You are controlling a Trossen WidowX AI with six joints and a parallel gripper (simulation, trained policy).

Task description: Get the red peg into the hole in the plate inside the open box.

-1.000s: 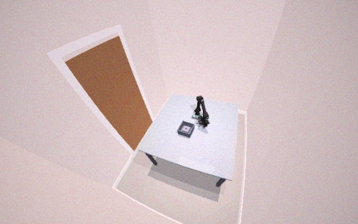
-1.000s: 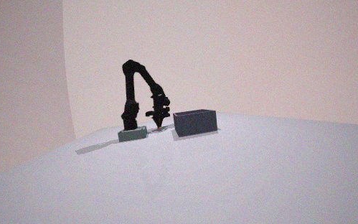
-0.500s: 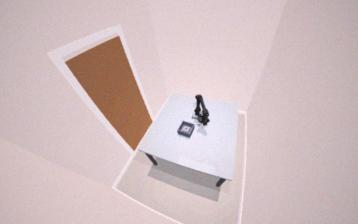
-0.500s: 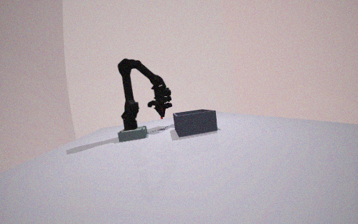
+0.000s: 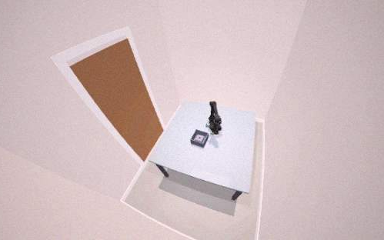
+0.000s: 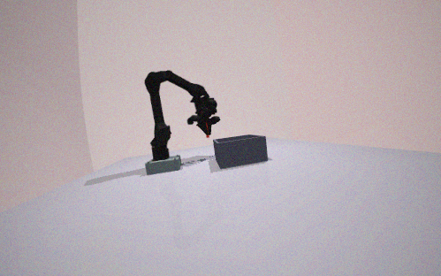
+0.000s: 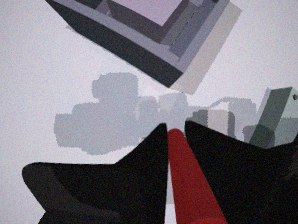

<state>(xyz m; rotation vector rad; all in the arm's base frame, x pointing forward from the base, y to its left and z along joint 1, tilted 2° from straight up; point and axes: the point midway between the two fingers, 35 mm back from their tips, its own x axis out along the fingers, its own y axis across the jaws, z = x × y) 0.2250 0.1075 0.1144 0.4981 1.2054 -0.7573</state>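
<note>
Now: the pale plate 120 mm ahead of my gripper tip, 130 mm to the right of it and 70 mm below it. Round my gripper tip: red peg (10 mm behind, 10 mm to the left, 30 mm above); dark grey box (120 mm ahead, 130 mm to the right, 90 mm below).
</note>
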